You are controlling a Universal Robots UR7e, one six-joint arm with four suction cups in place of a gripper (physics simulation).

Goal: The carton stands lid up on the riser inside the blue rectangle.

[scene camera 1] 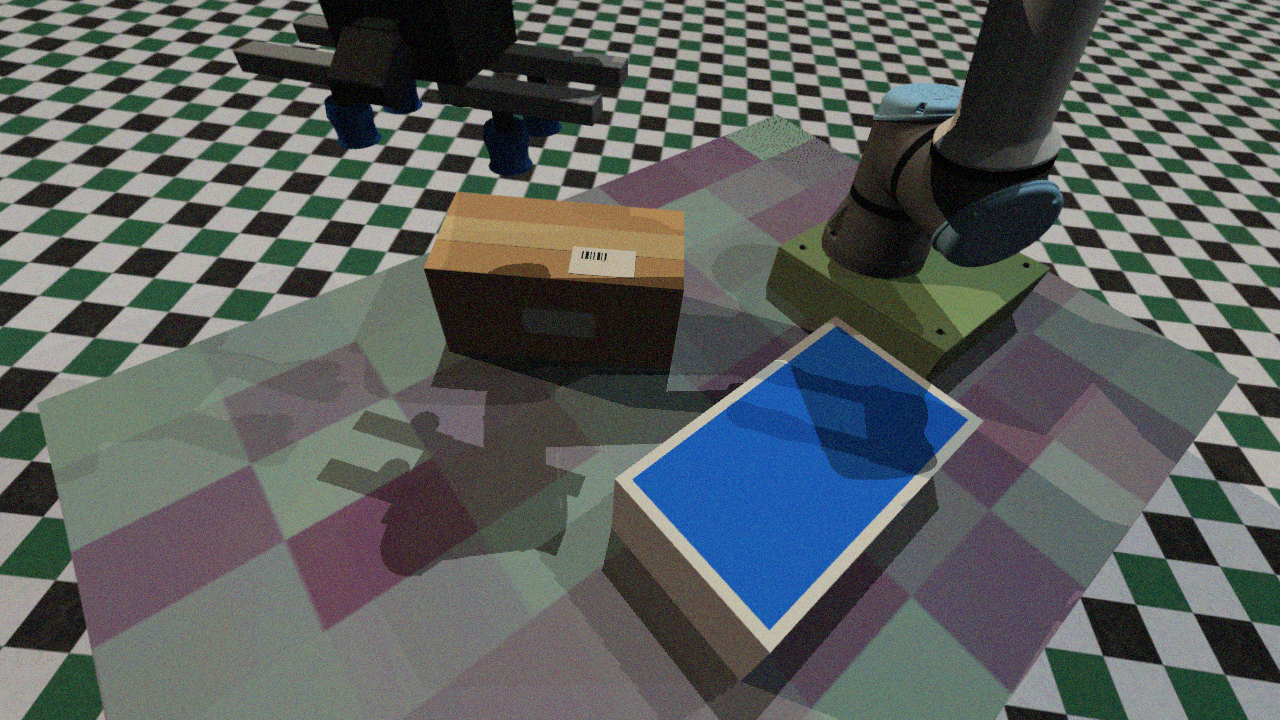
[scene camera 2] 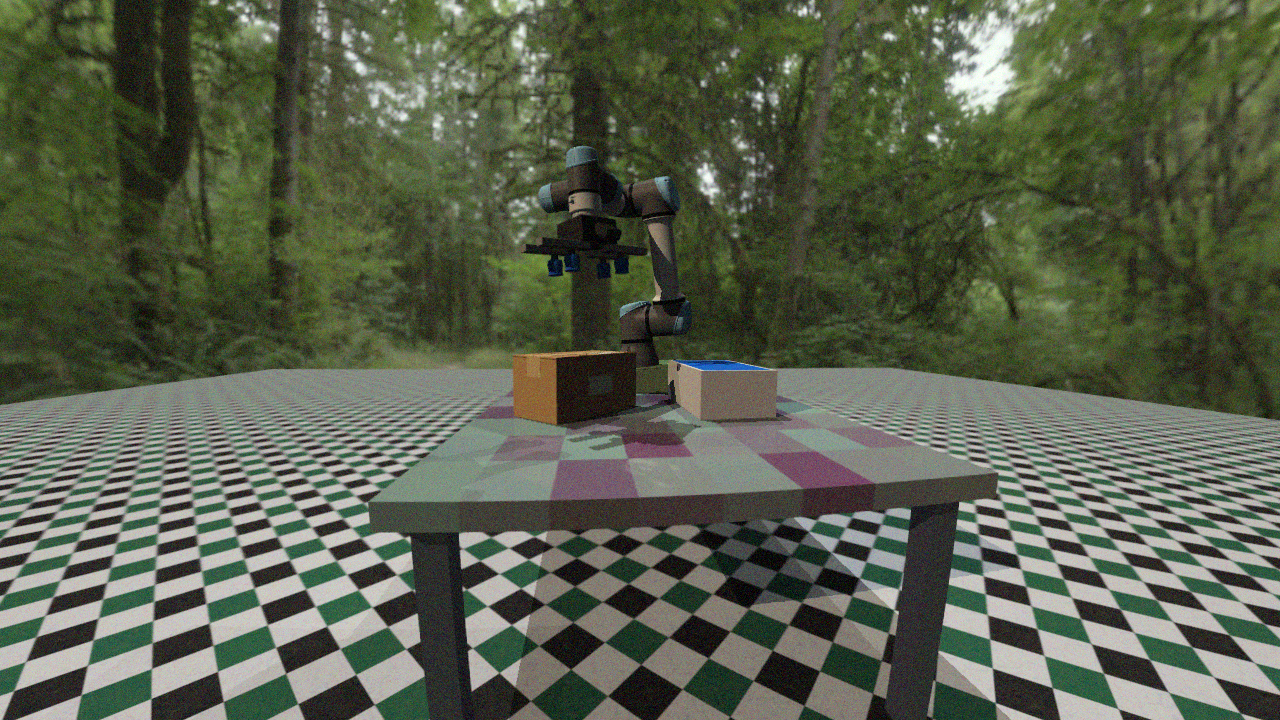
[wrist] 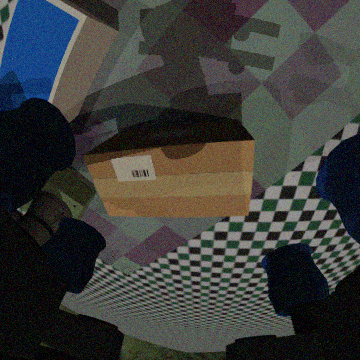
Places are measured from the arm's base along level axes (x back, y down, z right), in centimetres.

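Pixels of known places: hand, its tool point: [scene camera 1: 453, 133] [scene camera 2: 589, 274] [wrist: 190, 215]; arm's base, origin of its link: [scene camera 1: 872, 247] [scene camera 2: 638, 365] [wrist: 53, 207].
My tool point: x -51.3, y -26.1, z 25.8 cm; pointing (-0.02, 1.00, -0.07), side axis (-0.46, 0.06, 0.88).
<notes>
For each thing: its middle in the pictures, then the offset to it from my tool point.
- brown carton, middle of its body: [scene camera 1: 565, 282] [wrist: 172, 167] [scene camera 2: 578, 382] dx +13.0, dy +27.0, dz +1.0 cm
- riser, middle of its body: [scene camera 1: 793, 475] [scene camera 2: 715, 385] [wrist: 42, 76] dx +11.5, dy +28.7, dz -38.2 cm
- blue rectangle, middle of its body: [scene camera 1: 809, 447] [wrist: 22, 78] [scene camera 2: 716, 364] dx +11.5, dy +22.7, dz -38.2 cm
A brown carton [scene camera 1: 559, 234] [scene camera 2: 572, 386] [wrist: 175, 182] stands on the table with its taped, barcode-labelled lid up. The riser [scene camera 1: 684, 573] [scene camera 2: 739, 394] [wrist: 89, 52] is a beige box beside it, apart from the carton. A blue rectangle [scene camera 1: 787, 501] [scene camera 2: 716, 365] [wrist: 37, 37] with a pale border covers the riser's top. My suction gripper [scene camera 1: 444, 134] [scene camera 2: 588, 266] hangs in the air above the carton, its four blue cups pointing down and touching nothing. In the wrist view, the cups show at the left and right sides, with the carton between and below them. The gripper is open.
The arm's green base plate [scene camera 1: 913, 300] [wrist: 67, 187] stands on the table behind the riser and to the right of the carton in scene camera 1. The patchwork table [scene camera 1: 223, 617] [scene camera 2: 698, 501] has edges above a checkered floor. Arm shadows fall across the table and riser.
</notes>
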